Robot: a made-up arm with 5 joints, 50 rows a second.
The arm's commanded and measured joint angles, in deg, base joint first. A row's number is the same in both.
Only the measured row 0 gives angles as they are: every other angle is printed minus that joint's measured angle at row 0.
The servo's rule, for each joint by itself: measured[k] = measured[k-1] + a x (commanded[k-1-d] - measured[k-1]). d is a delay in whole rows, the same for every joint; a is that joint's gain. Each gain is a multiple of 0.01, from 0.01 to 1. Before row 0 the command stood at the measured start. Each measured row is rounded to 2 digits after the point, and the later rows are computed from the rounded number. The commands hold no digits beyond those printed.
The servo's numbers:
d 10
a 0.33 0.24 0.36 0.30 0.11
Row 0, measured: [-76.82, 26.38, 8.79, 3.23, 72.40]
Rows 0 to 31, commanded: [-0.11, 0.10, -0.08, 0.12, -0.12]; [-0.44, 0.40, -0.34, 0.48, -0.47]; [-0.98, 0.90, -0.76, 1.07, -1.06]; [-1.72, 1.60, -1.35, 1.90, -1.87]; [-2.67, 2.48, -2.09, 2.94, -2.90]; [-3.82, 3.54, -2.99, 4.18, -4.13]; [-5.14, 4.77, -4.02, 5.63, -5.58]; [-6.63, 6.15, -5.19, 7.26, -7.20]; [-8.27, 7.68, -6.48, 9.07, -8.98]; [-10.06, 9.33, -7.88, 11.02, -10.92]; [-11.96, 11.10, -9.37, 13.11, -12.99]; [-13.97, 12.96, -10.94, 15.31, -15.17]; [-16.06, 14.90, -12.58, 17.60, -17.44]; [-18.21, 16.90, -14.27, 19.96, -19.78]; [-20.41, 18.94, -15.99, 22.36, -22.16]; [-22.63, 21.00, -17.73, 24.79, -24.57]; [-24.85, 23.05, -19.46, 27.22, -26.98]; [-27.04, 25.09, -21.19, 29.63, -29.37]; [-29.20, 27.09, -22.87, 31.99, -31.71]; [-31.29, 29.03, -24.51, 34.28, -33.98]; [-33.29, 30.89, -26.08, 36.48, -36.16]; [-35.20, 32.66, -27.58, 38.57, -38.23]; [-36.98, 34.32, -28.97, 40.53, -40.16]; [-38.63, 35.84, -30.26, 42.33, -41.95]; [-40.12, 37.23, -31.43, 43.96, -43.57]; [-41.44, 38.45, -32.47, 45.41, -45.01]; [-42.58, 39.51, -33.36, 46.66, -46.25]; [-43.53, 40.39, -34.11, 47.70, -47.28]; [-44.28, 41.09, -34.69, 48.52, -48.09]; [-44.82, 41.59, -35.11, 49.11, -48.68]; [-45.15, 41.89, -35.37, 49.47, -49.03]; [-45.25, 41.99, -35.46, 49.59, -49.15]
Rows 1 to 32, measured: [0.00, 0.00, 0.00, 0.00, 0.00]; [0.00, 0.00, 0.00, 0.00, 0.00]; [0.00, 0.00, 0.00, 0.00, 0.00]; [0.00, 0.00, 0.00, 0.00, 0.00]; [0.00, 0.00, 0.00, 0.00, 0.00]; [0.00, 0.00, 0.00, 0.00, 0.00]; [0.00, 0.00, 0.00, 0.00, 0.00]; [0.00, 0.00, 0.00, 0.00, 0.00]; [0.00, 0.00, 0.00, 0.00, 0.00]; [0.00, 0.00, 0.00, 0.00, 0.00]; [-0.04, 0.02, -0.03, 0.04, -0.01]; [-0.17, 0.11, -0.14, 0.17, -0.06]; [-0.44, 0.30, -0.36, 0.44, -0.17]; [-0.86, 0.61, -0.72, 0.88, -0.36]; [-1.46, 1.06, -1.21, 1.50, -0.64]; [-2.24, 1.66, -1.85, 2.30, -1.02]; [-3.20, 2.41, -2.63, 3.30, -1.52]; [-4.33, 3.31, -3.55, 4.49, -2.14]; [-5.63, 4.36, -4.60, 5.86, -2.89]; [-7.09, 5.55, -5.78, 7.41, -3.77]; [-8.70, 6.88, -7.07, 9.12, -4.78]; [-10.44, 8.34, -8.46, 10.98, -5.92]; [-12.29, 9.91, -9.94, 12.97, -7.19]; [-14.24, 11.59, -11.50, 15.07, -8.57]; [-16.28, 13.35, -13.12, 17.26, -10.06]; [-18.38, 15.19, -14.78, 19.52, -11.66]; [-20.52, 17.08, -16.46, 21.83, -13.35]; [-22.67, 19.00, -18.16, 24.17, -15.11]; [-24.82, 20.94, -19.86, 26.52, -16.94]; [-26.96, 22.88, -21.53, 28.85, -18.81]; [-29.05, 24.80, -23.17, 31.14, -20.72]; [-31.08, 26.69, -24.76, 33.37, -22.65]
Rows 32 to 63, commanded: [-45.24, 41.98, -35.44, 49.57, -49.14]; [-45.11, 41.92, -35.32, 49.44, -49.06]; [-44.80, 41.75, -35.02, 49.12, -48.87]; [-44.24, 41.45, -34.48, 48.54, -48.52]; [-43.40, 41.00, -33.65, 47.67, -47.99]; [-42.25, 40.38, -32.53, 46.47, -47.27]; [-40.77, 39.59, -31.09, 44.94, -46.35]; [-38.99, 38.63, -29.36, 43.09, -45.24]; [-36.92, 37.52, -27.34, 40.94, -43.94]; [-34.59, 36.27, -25.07, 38.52, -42.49]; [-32.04, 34.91, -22.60, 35.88, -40.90]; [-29.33, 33.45, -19.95, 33.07, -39.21]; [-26.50, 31.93, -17.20, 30.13, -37.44]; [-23.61, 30.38, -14.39, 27.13, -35.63]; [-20.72, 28.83, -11.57, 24.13, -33.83]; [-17.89, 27.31, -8.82, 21.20, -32.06]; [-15.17, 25.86, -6.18, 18.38, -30.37]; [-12.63, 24.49, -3.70, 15.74, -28.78]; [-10.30, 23.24, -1.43, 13.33, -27.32]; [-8.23, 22.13, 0.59, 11.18, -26.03]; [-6.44, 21.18, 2.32, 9.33, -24.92]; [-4.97, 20.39, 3.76, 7.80, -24.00]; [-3.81, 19.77, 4.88, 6.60, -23.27]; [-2.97, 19.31, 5.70, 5.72, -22.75]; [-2.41, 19.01, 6.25, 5.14, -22.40]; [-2.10, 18.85, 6.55, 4.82, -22.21]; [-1.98, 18.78, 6.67, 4.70, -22.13]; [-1.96, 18.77, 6.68, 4.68, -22.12]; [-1.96, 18.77, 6.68, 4.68, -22.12]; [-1.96, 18.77, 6.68, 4.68, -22.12]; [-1.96, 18.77, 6.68, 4.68, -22.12]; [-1.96, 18.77, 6.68, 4.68, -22.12]
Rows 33 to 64, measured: [-33.03, 28.52, -26.28, 35.52, -24.58]; [-34.88, 30.28, -27.71, 37.56, -26.49]; [-36.61, 31.95, -29.05, 39.48, -28.37]; [-38.20, 33.51, -30.28, 41.26, -30.20]; [-39.65, 34.95, -31.39, 42.88, -31.97]; [-40.93, 36.26, -32.37, 44.33, -33.65]; [-42.04, 37.42, -33.21, 45.59, -35.24]; [-42.96, 38.42, -33.89, 46.65, -36.72]; [-43.68, 39.25, -34.42, 47.50, -38.07]; [-44.20, 39.91, -34.79, 48.13, -39.29]; [-44.54, 40.41, -35.02, 48.56, -40.37]; [-44.73, 40.77, -35.13, 48.82, -41.33]; [-44.75, 41.01, -35.09, 48.91, -42.16]; [-44.58, 41.12, -34.87, 48.80, -42.86]; [-44.19, 41.09, -34.43, 48.46, -43.42]; [-43.55, 40.92, -33.75, 47.86, -43.84]; [-42.63, 40.60, -32.79, 46.98, -44.12]; [-41.43, 40.13, -31.56, 45.81, -44.24]; [-39.94, 39.50, -30.04, 44.35, -44.21]; [-38.17, 38.72, -28.25, 42.60, -44.02]; [-36.15, 37.81, -26.22, 40.58, -43.68]; [-33.90, 36.76, -23.96, 38.33, -43.19]; [-31.46, 35.60, -21.53, 35.87, -42.56]; [-28.87, 34.35, -18.96, 33.25, -41.80]; [-26.18, 33.03, -16.30, 30.51, -40.92]; [-23.44, 31.66, -13.61, 27.72, -39.95]; [-20.71, 30.27, -10.94, 24.92, -38.90]; [-18.04, 28.88, -8.33, 22.17, -37.79]; [-15.49, 27.53, -5.85, 19.52, -36.64]; [-13.09, 26.23, -3.53, 17.02, -35.47]; [-10.90, 25.02, -1.42, 14.71, -34.31]; [-8.94, 23.91, 0.44, 12.64, -33.18]
